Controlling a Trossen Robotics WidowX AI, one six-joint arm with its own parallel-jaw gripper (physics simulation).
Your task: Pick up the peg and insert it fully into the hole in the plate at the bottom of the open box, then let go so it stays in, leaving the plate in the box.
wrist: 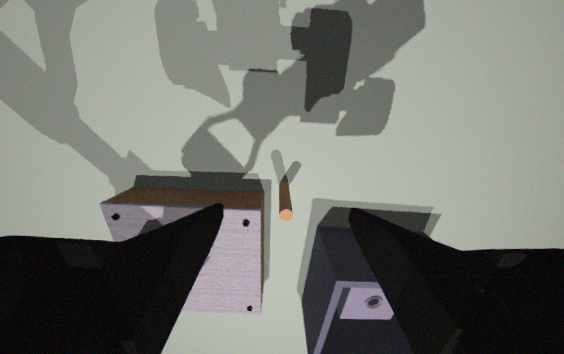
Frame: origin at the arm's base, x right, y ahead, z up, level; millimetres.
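Seen in the pictures: gripper, between the fingertips: (287, 211).
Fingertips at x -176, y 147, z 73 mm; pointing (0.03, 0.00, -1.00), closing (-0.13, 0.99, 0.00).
Note:
Pixels of each thing's top centre, then the offset from my fingertips to it. Level surfaces: height alone.
- thin copper-brown peg, centre of its top: (286, 215) dz -45, dx +32, dy +7 mm
- dark open box, centre of its top: (388, 331) dz -27, dx +181, dy +177 mm
- pale plate, centre of its top: (374, 303) dz -64, dx +181, dy +177 mm
- pale table, height of its surface: dz -125 mm
A thin copper-brown peg (285, 201) stands upright near the middle of the wrist view, its lighter round top facing the camera. My gripper (287, 211) is open, with its two black fingertips wide apart to the left and right of the peg in the view and nothing held between them. The dark open box (320, 260) is at the lower right, partly hidden behind the right finger. Inside it lies a pale plate (354, 306) with a round hole, and the finger covers part of the plate.
A wooden block (230, 270) with a brushed pale top and small dark holes stands at the lower left, partly behind the left finger. The peg stands near the gap between this block and the box. Shadows of the arm fall across the pale table (480, 150).

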